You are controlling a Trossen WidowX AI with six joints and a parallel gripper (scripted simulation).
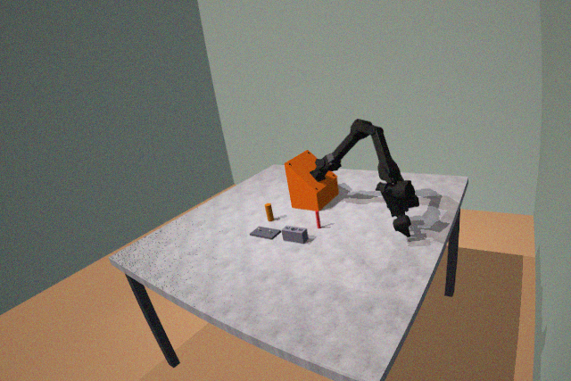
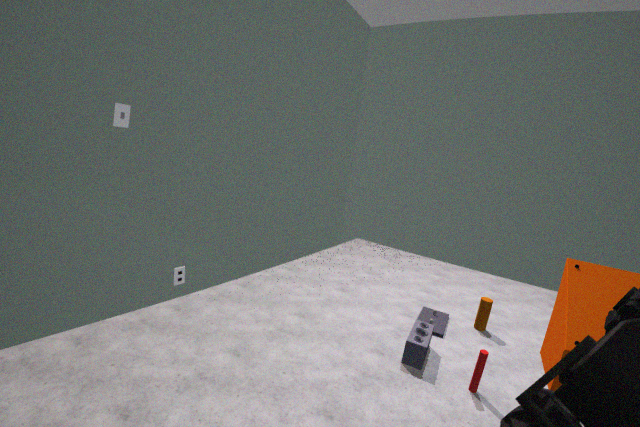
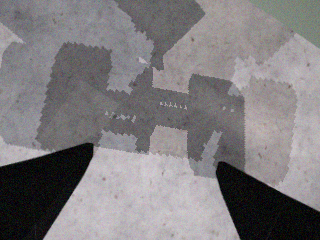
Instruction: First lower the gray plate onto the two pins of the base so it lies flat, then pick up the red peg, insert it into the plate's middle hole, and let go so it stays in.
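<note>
My gripper tip is 23 cm short of the gray plate, 38 cm to the left of it and 3 cm below it. The rest, counted from my gripper tip: red peg 11 cm ahead, 36 cm to the right, 3 cm above; gray base 25 cm ahead, 54 cm to the right; short orange peg 15 cm ahead, 61 cm to the right, 3 cm above.
</note>
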